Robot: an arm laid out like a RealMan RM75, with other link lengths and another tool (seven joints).
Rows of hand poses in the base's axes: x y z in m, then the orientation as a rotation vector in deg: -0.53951, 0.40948, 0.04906, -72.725, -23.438, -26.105; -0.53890, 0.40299, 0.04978, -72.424, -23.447, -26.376; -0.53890, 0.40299, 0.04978, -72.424, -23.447, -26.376; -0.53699, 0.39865, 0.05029, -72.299, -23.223, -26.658; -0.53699, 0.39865, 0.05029, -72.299, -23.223, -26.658; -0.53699, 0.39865, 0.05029, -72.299, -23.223, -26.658; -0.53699, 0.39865, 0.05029, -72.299, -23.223, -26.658; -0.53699, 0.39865, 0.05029, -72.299, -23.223, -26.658; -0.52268, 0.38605, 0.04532, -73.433, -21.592, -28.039; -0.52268, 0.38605, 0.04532, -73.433, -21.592, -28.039; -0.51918, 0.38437, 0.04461, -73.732, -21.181, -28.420; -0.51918, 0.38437, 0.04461, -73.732, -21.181, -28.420
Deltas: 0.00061, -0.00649, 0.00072, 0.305, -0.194, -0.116; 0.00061, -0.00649, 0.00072, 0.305, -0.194, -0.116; 0.00252, -0.01083, 0.00123, 0.507, -0.205, -0.404; 0.00252, -0.01083, 0.00123, 0.507, -0.205, -0.404; 0.00252, -0.01083, 0.00123, 0.507, -0.205, -0.404; 0.00252, -0.01083, 0.00123, 0.507, -0.205, -0.404; 0.00252, -0.01083, 0.00123, 0.507, -0.205, -0.404; 0.01683, -0.02343, -0.00374, -0.015, 0.324, -2.538; 0.01683, -0.02343, -0.00374, -0.015, 0.324, -2.538; 0.02033, -0.02511, -0.00445, -0.160, 0.439, -3.103; 0.02033, -0.02511, -0.00445, -0.160, 0.439, -3.103
